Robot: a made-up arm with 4 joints.
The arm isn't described. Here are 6 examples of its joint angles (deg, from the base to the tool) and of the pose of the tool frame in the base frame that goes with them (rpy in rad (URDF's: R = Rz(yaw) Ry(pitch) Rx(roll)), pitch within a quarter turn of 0, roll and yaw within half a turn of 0; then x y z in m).
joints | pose
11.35 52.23 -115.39 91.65 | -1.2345 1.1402 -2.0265 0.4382 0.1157 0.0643
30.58 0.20 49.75 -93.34 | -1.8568 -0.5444 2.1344 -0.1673 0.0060 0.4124
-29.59 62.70 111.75 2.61 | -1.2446 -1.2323 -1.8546 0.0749 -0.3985 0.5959
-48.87 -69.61 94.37 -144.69 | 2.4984 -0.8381 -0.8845 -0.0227 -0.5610 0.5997
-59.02 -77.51 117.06 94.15 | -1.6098 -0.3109 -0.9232 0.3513 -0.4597 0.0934
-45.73 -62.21 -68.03 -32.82 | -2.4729 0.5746 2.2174 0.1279 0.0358 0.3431
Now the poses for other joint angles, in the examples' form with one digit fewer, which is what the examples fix.
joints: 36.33 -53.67 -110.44 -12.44
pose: 0.109 0.727 -0.321 0.255 -0.057 0.232
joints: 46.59 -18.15 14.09 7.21
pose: 2.779 0.336 2.404 0.006 0.140 0.525
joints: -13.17 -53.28 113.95 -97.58
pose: 1.668 -0.975 -0.755 0.002 -0.334 0.703
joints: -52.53 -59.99 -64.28 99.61
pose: 1.559 0.425 2.134 -0.052 0.197 0.867
